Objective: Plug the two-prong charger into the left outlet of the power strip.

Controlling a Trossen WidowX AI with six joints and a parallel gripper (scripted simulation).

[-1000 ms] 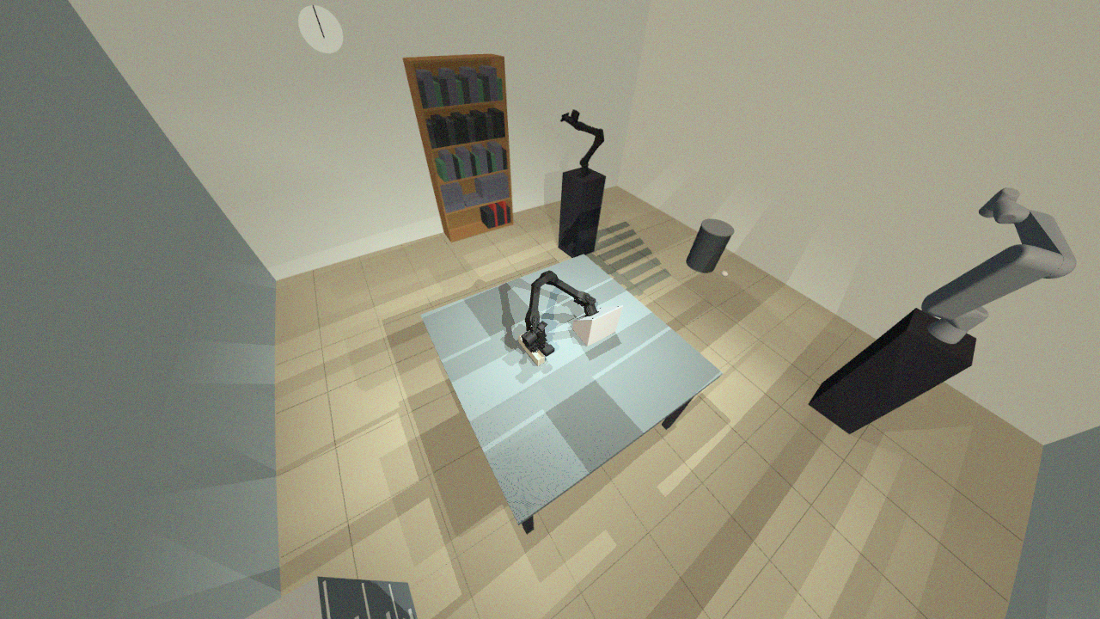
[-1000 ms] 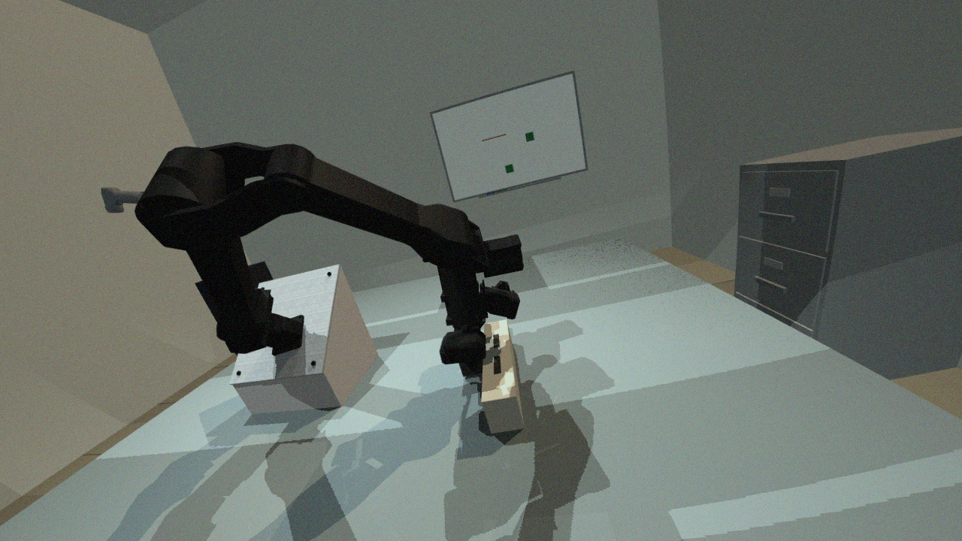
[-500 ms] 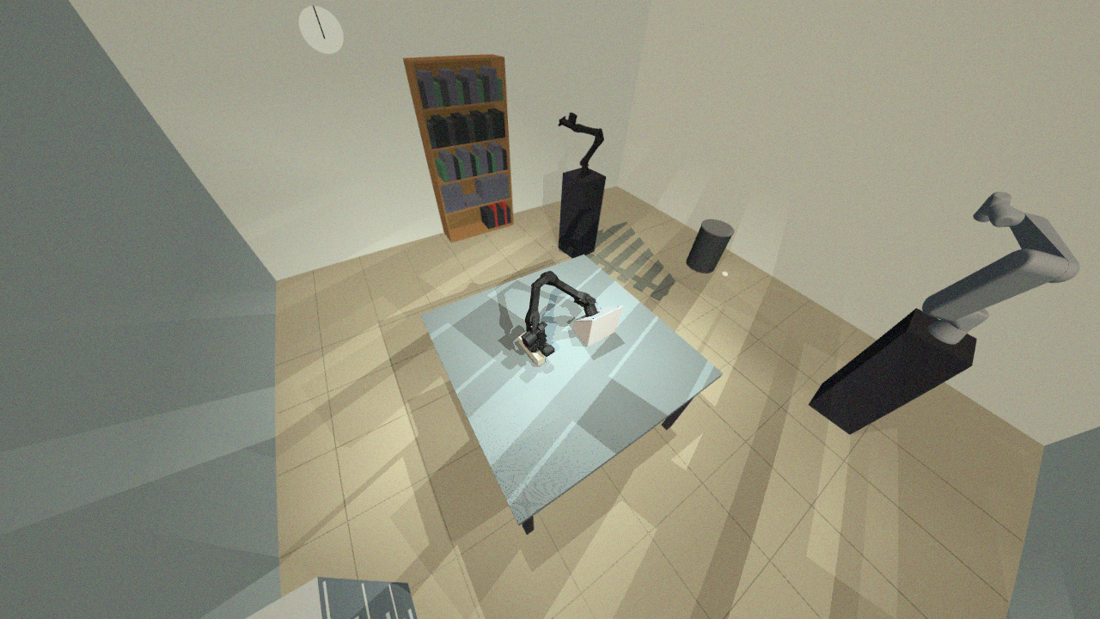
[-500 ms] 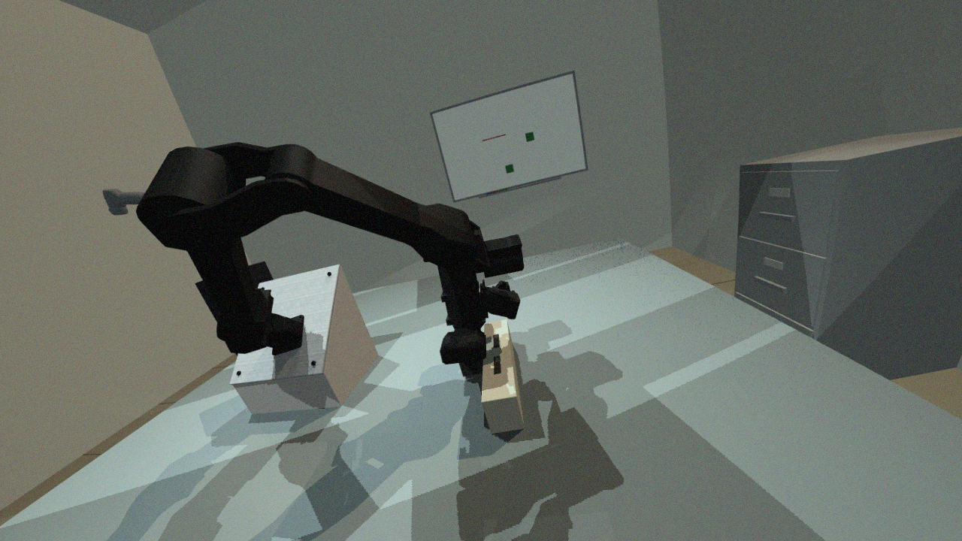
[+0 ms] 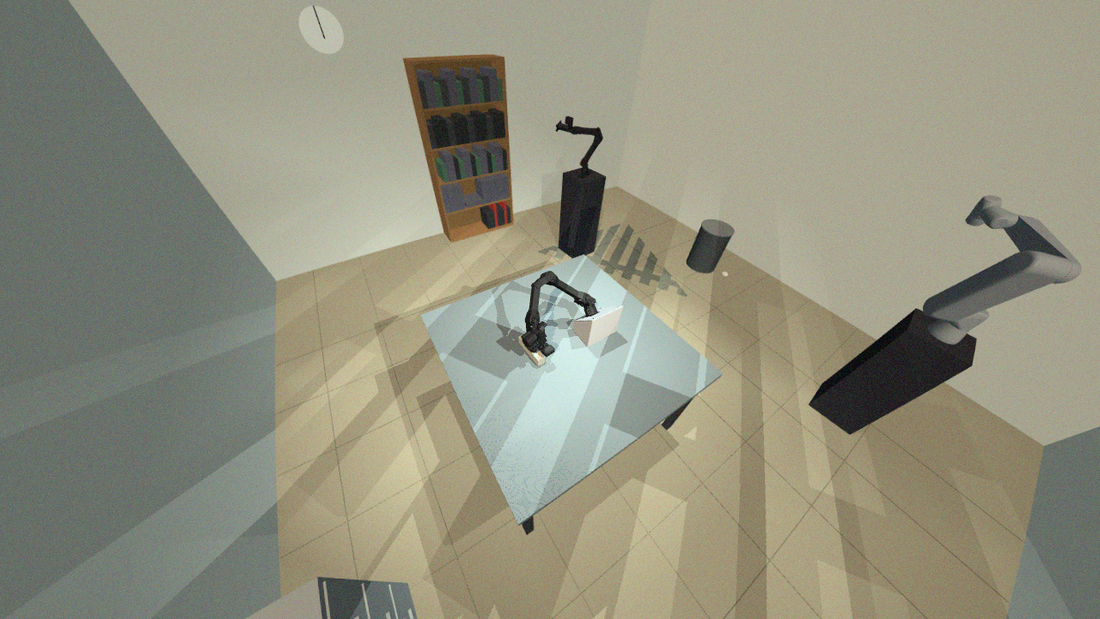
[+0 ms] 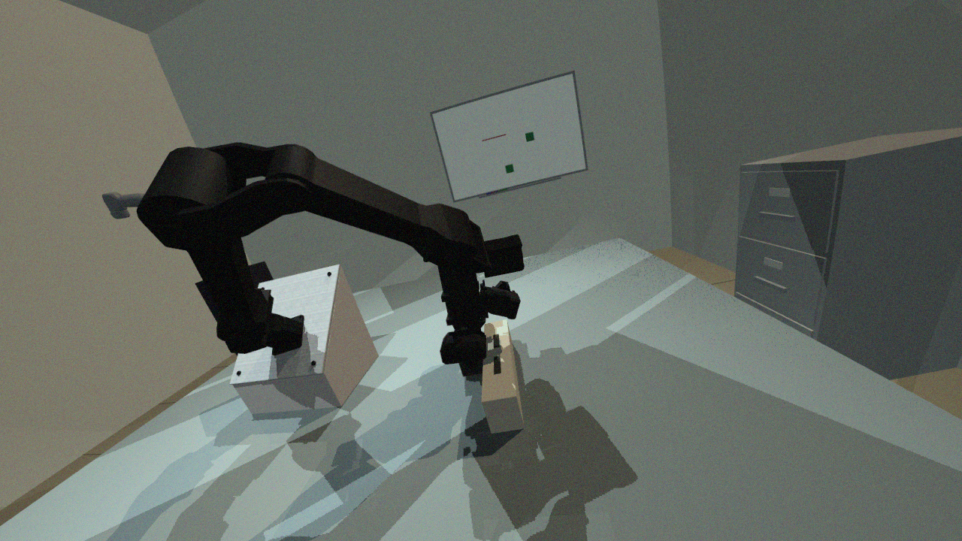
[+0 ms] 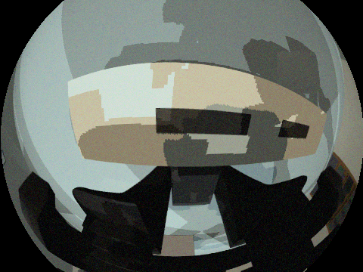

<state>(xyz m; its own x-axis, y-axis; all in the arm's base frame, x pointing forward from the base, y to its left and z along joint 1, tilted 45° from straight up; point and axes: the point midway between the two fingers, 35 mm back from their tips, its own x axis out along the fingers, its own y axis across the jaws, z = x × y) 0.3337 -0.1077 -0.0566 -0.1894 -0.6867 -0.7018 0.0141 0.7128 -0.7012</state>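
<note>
The black two-prong charger is 2 cm ahead of my gripper tip and 1 cm above it.
</note>
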